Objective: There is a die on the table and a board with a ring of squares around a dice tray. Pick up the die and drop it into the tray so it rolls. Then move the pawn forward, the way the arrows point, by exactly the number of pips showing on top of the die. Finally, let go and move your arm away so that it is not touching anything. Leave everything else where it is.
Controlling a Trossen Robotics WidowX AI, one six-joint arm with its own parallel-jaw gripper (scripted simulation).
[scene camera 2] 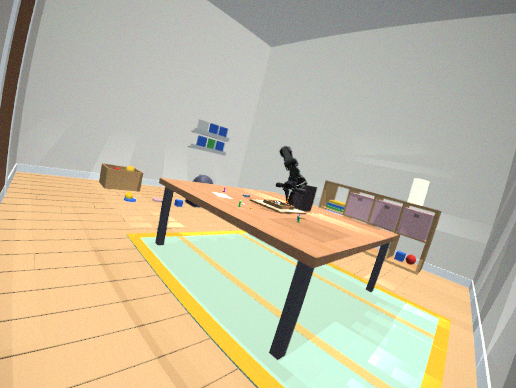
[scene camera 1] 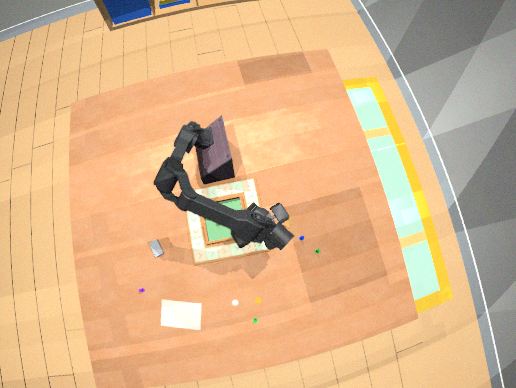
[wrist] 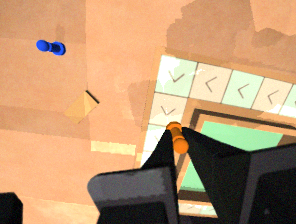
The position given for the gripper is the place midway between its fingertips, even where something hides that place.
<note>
The gripper [wrist: 175, 132] holds an orange pawn. Further things: a white sheet [scene camera 1: 179, 314] and a green dice tray [wrist: 245, 138].
The wrist view misses the white sheet: it is out of frame.
</note>
